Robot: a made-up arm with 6 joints.
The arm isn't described. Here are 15 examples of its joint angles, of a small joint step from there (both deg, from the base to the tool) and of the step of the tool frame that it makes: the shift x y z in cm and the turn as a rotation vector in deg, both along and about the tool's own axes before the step.
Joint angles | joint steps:
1: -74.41 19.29 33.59 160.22 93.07 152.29 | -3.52 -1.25 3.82 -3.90 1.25 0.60
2: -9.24 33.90 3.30 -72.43 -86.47 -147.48 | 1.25 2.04 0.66 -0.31 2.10 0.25
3: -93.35 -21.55 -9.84 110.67 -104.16 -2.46 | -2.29 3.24 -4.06 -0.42 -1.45 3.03
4: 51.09 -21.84 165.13 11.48 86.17 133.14 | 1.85 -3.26 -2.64 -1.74 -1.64 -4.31
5: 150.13 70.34 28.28 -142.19 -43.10 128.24 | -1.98 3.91 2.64 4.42 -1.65 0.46
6: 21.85 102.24 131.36 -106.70 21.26 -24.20 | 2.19 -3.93 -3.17 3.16 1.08 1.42
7: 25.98 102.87 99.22 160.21 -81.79 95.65 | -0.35 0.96 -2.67 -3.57 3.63 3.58
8: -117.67 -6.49 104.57 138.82 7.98 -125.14 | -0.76 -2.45 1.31 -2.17 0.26 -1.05
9: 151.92 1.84 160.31 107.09 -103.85 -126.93 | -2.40 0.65 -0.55 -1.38 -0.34 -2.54
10: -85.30 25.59 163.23 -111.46 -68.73 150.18 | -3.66 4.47 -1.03 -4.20 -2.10 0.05
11: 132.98 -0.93 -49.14 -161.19 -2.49 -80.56 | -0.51 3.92 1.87 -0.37 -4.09 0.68
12: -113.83 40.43 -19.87 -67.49 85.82 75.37 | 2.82 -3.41 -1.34 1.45 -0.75 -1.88
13: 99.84 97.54 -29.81 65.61 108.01 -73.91 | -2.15 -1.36 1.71 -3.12 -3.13 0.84
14: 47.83 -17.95 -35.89 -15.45 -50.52 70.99 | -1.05 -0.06 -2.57 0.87 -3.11 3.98
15: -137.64 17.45 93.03 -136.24 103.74 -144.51 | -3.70 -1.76 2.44 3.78 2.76 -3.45
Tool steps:
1: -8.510 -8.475 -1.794 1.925 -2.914 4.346
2: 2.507 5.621 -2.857 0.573 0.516 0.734
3: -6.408 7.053 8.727 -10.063 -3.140 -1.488
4: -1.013 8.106 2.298 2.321 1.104 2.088
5: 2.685 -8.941 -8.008 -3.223 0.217 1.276
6: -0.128 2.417 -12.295 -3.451 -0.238 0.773
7: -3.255 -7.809 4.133 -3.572 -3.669 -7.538
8: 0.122 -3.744 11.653 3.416 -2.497 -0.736
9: -1.995 -2.438 -0.885 1.227 2.045 1.625
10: -10.707 7.447 2.623 6.458 0.826 1.256
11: 7.108 0.421 -2.695 -0.095 0.343 -2.031
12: -4.524 -8.827 6.059 5.292 -1.854 1.699
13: -1.824 0.936 7.208 -2.614 -4.904 -2.157
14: 1.240 4.068 -3.714 -3.569 0.845 5.055
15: -1.338 -7.870 -9.795 6.145 7.579 -4.596
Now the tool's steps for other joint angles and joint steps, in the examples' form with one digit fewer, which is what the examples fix.
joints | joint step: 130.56 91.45 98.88 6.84 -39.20 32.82 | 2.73 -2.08 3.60 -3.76 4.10 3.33
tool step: -9.62 -5.05 17.21 2.98 -9.94 -3.51
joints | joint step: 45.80 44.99 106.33 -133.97 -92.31 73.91 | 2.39 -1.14 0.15 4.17 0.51 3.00
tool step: 6.02 2.79 -1.64 -3.74 0.73 1.01
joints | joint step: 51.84 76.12 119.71 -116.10 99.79 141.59 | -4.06 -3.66 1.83 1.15 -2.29 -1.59
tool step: 10.79 -13.23 12.59 8.94 0.23 -1.75
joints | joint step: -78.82 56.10 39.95 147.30 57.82 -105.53 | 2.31 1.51 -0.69 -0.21 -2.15 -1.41
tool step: 7.29 6.74 3.60 0.50 0.40 0.87
